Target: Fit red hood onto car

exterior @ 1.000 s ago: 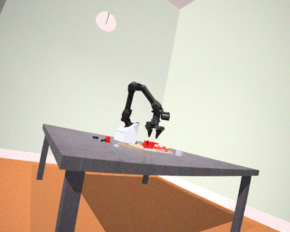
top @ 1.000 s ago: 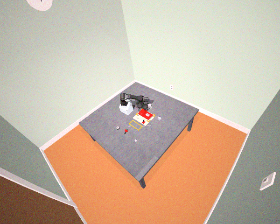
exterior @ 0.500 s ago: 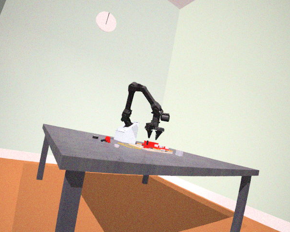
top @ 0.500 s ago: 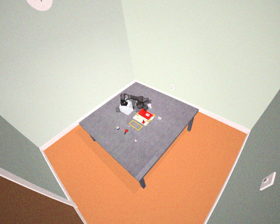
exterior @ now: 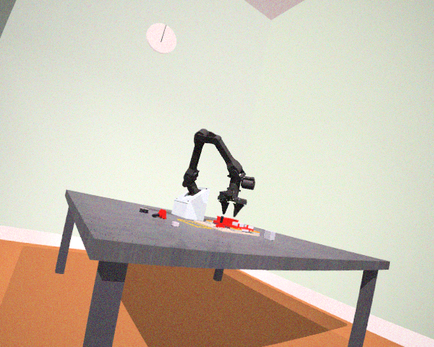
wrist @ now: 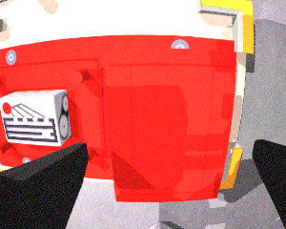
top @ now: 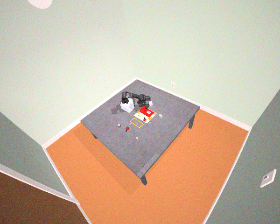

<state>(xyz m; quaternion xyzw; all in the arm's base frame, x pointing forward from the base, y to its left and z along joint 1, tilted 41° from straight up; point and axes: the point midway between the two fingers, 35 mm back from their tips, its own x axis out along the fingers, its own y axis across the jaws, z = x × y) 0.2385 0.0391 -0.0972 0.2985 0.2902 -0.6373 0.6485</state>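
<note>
The red hood is 20 mm below my gripper tip. The rest, counted from my gripper tip: grey engine block (100 mm ahead, 40 mm below); then tan jig plate (70 mm ahead, 50 mm below, 40 mm to the right).
</note>
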